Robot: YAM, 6 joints.
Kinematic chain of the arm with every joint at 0, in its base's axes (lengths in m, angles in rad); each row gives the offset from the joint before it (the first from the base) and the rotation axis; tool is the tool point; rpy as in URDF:
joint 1: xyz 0 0 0.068 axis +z
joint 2: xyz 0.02 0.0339 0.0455 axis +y
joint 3: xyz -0.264 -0.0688 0 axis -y
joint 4: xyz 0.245 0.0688 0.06 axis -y
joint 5: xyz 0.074 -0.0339 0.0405 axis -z
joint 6: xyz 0.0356 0 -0.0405 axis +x
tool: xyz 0 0 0 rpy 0 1.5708 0
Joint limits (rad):
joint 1: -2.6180..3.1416
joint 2: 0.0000..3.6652
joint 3: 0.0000..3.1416
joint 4: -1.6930..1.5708
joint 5: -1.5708..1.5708
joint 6: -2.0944..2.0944
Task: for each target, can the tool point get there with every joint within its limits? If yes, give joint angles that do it. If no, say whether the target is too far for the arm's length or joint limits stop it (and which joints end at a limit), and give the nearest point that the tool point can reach.
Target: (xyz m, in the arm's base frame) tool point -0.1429 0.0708 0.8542
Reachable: no: too far | nearest point -0.1217 0.0603 0.7285 | short by 0.128 m
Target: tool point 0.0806 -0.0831 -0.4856
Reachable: no: joint limits stop it (at a limit: joint 2) | nearest point 0.1042 -0.1074 -0.3665 | short by 0.124 m
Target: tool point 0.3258 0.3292 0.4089
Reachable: yes | joints 0.8619 2.2366 2.5879 -1.0015 1.1854 -1.6540
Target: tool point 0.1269 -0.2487 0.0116
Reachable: yes | joints -0.9974 2.1295 0.7206 0.0398 0.9210 -0.9896
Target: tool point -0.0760 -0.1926 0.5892
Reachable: yes | joints 1.1322 0.6955 2.4351 -0.9627 0.3738 0.3219
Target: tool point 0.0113 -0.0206 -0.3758
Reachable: no: joint limits stop it (at a limit: joint 2) | nearest point 0.0268 -0.0489 -0.3246 | short by 0.060 m
